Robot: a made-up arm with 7 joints. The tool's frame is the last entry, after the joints.
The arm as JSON. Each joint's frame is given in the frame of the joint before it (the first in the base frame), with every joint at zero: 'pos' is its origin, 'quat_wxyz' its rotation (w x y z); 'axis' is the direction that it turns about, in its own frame. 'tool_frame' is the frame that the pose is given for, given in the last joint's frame.
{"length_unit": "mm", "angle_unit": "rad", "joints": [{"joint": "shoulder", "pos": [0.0, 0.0, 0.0], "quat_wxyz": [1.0, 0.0, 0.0, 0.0], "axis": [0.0, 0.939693, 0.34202]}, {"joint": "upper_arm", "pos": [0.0, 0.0, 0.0], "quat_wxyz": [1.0, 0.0, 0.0, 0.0], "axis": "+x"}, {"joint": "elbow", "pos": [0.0, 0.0, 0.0], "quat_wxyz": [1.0, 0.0, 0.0, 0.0], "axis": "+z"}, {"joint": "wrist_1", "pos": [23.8, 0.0, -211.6], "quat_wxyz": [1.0, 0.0, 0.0, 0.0], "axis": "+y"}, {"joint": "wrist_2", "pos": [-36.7, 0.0, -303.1], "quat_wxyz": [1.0, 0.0, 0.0, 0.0], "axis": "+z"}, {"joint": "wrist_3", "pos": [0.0, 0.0, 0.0], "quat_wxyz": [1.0, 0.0, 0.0, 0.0], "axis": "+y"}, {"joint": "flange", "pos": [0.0, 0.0, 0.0], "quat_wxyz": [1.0, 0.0, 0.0, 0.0], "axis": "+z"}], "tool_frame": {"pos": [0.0, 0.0, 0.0], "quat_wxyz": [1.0, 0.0, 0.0, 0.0]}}
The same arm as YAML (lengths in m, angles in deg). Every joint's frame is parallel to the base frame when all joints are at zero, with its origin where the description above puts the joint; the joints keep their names.
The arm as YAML. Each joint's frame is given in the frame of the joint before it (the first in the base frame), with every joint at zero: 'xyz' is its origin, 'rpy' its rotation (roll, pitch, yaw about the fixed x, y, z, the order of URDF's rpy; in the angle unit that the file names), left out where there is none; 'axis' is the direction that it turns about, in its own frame. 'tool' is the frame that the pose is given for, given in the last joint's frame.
units:
  length: m
  angle: deg
joints:
  - name: shoulder
    type: revolute
    origin:
      xyz: [0.0, 0.0, 0.0]
    axis: [0.0, 0.9397, 0.342]
  - name: upper_arm
    type: revolute
    origin:
      xyz: [0.0, 0.0, 0.0]
    axis: [1.0, 0.0, 0.0]
  - name: elbow
    type: revolute
    origin:
      xyz: [0.0, 0.0, 0.0]
    axis: [0.0, 0.0, 1.0]
  - name: wrist_1
    type: revolute
    origin:
      xyz: [0.0238, 0.0, -0.2116]
    axis: [0.0, 1.0, 0.0]
  - name: wrist_2
    type: revolute
    origin:
      xyz: [-0.0367, 0.0, -0.3031]
    axis: [0.0, 0.0, 1.0]
  - name: wrist_3
    type: revolute
    origin:
      xyz: [0.0, 0.0, 0.0]
    axis: [0.0, 1.0, 0.0]
  - name: flange
    type: revolute
    origin:
      xyz: [0.0, 0.0, 0.0]
    axis: [0.0, 0.0, 1.0]
tool:
  origin:
    xyz: [0.0, 0.0, 0.0]

